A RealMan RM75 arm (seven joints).
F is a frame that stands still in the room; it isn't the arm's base.
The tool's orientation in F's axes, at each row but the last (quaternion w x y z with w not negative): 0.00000 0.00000 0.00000 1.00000; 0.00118 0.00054 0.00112 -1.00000; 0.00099 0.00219 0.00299 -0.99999; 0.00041 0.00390 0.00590 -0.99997; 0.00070 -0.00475 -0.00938 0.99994; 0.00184 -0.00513 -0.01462 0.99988; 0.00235 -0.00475 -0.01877 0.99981; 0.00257 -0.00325 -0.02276 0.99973; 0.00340 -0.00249 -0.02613 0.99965; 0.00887 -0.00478 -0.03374 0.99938; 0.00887 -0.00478 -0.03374 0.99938; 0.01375 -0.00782 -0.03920 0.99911
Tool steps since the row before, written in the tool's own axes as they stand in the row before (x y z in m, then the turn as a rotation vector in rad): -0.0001 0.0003 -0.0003 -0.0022 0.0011 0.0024; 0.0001 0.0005 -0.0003 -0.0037 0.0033 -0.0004; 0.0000 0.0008 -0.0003 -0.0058 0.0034 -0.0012; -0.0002 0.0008 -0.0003 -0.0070 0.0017 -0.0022; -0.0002 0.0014 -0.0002 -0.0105 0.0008 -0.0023; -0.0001 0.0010 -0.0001 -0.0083 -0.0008 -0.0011; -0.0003 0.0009 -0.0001 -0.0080 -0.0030 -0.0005; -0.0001 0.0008 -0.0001 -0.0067 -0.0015 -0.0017; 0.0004 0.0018 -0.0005 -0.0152 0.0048 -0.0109; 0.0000 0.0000 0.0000 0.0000 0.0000 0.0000; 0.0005 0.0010 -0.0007 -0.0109 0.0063 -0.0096; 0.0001 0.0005 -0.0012 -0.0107 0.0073 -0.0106
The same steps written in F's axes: 0.0001 -0.0003 -0.0003 0.0022 -0.0011 0.0024; -0.0001 -0.0005 -0.0003 0.0037 -0.0033 -0.0004; 0.0000 -0.0008 -0.0003 0.0058 -0.0034 -0.0012; 0.0002 -0.0008 -0.0003 0.0070 -0.0017 -0.0022; 0.0002 -0.0014 -0.0002 0.0105 -0.0008 -0.0022; 0.0001 -0.0010 -0.0001 0.0083 0.0008 -0.0010; 0.0003 -0.0009 -0.0001 0.0080 0.0030 -0.0003; 0.0001 -0.0008 -0.0001 0.0067 0.0015 -0.0016; -0.0004 -0.0018 -0.0006 0.0152 -0.0043 -0.0111; 0.0000 0.0000 0.0000 0.0000 0.0000 0.0000; -0.0005 -0.0009 -0.0008 0.0109 -0.0058 -0.0099; -0.0001 -0.0004 -0.0012 0.0107 -0.0067 -0.0110
